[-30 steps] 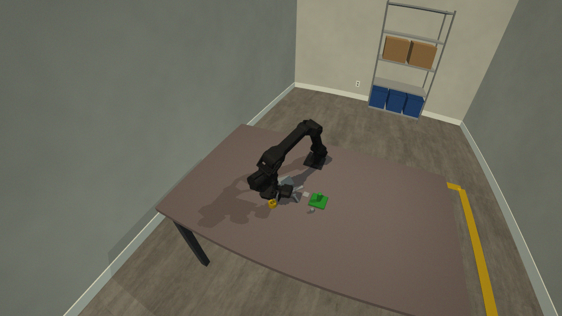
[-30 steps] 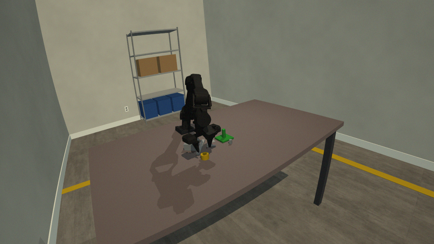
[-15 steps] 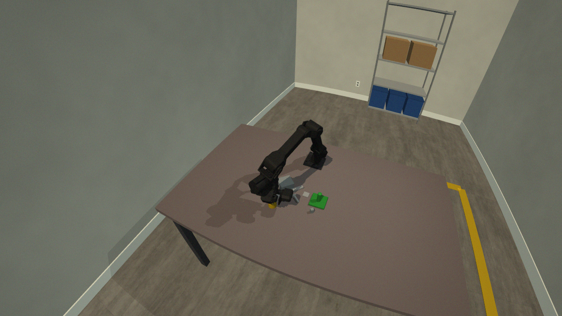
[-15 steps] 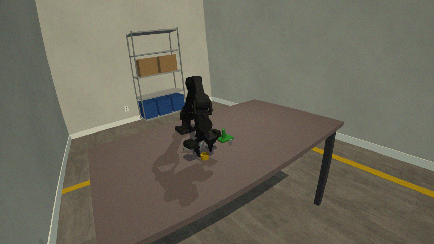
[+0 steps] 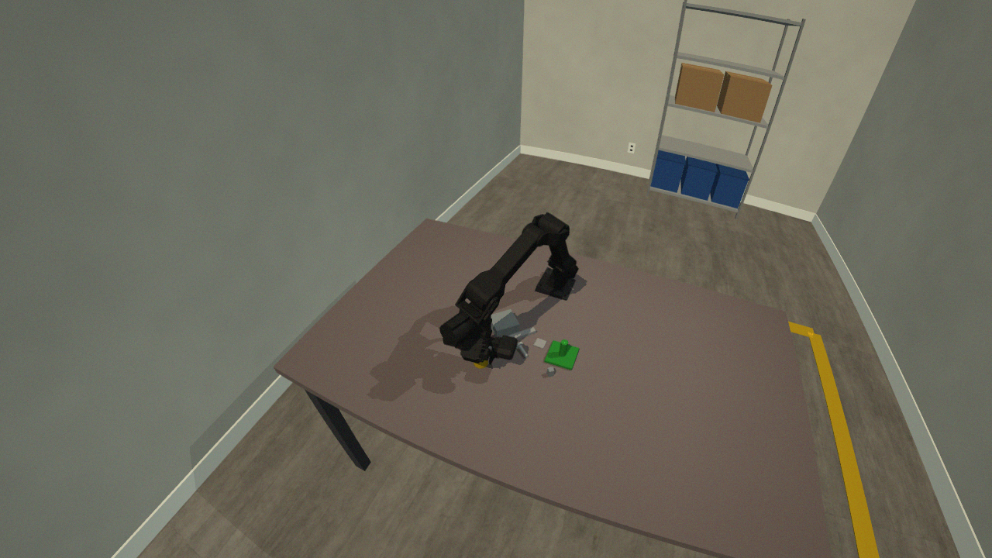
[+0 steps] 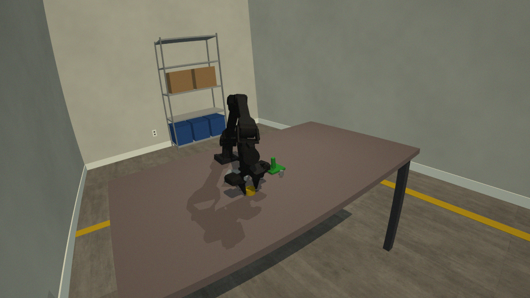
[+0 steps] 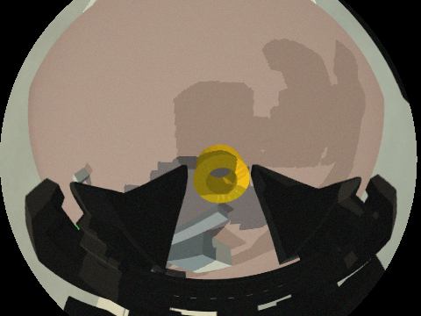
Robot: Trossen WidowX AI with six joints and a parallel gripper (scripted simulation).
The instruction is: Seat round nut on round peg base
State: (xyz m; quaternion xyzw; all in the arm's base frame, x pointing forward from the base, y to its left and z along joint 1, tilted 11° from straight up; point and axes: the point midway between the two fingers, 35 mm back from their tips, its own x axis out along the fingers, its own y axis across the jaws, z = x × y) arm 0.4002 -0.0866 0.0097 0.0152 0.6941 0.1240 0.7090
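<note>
Right now the small grey cube is 4 cm behind my hand, 19 cm to the left of it and 3 cm below it. Round my hand: grey bar: 11 cm behind, 4 cm to the left, 4 cm below; bolt: 9 cm behind, 8 cm to the left, 4 cm below; grey block: 15 cm behind, 3 cm below.
</note>
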